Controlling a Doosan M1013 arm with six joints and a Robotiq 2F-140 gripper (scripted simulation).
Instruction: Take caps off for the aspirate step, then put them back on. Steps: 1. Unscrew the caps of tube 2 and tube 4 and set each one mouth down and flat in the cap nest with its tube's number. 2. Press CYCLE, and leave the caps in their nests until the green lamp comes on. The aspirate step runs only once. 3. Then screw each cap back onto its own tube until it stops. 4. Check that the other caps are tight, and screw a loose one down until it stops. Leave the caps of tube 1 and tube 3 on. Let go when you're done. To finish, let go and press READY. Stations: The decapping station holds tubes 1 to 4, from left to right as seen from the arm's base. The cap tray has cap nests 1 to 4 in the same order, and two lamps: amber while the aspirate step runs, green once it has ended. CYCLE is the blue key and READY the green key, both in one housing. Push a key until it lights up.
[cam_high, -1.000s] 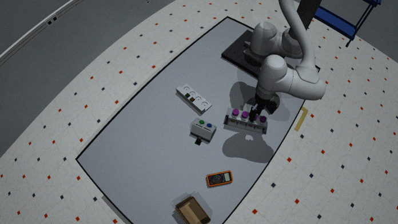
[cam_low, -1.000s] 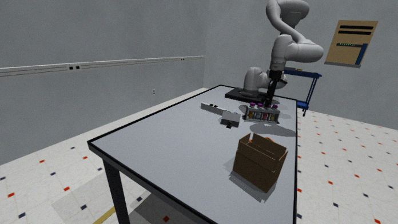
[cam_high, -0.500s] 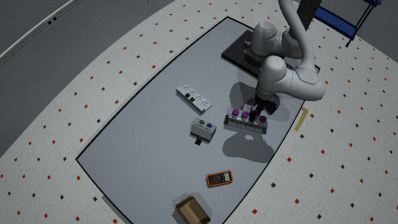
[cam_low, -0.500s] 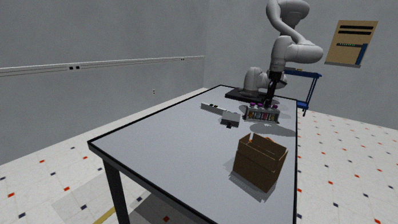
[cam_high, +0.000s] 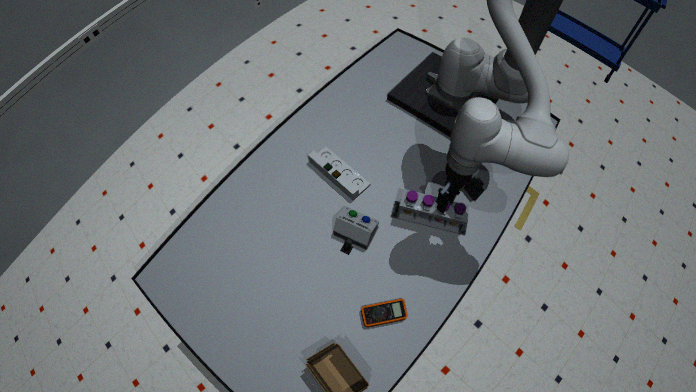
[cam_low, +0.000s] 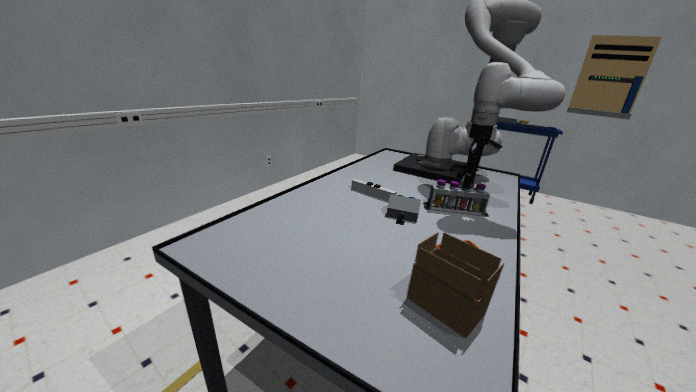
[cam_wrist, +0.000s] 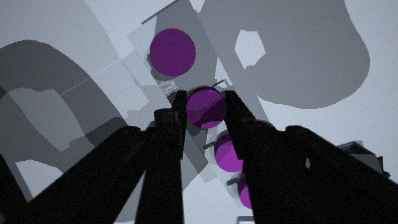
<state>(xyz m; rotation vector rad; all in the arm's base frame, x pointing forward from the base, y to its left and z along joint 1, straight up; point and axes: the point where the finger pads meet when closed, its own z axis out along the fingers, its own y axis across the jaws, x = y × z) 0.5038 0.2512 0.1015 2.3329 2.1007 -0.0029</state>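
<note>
My hand is 20 mm short of the purple cap, 50 mm to the left of it and 30 mm above it. The rest, counted from my hand: green key (180 mm ahead, 210 mm to the right, 70 mm below); then blue key (170 mm ahead, 170 mm to the right, 70 mm below); then key housing (190 mm ahead, 190 mm to the right, 90 mm below).
</note>
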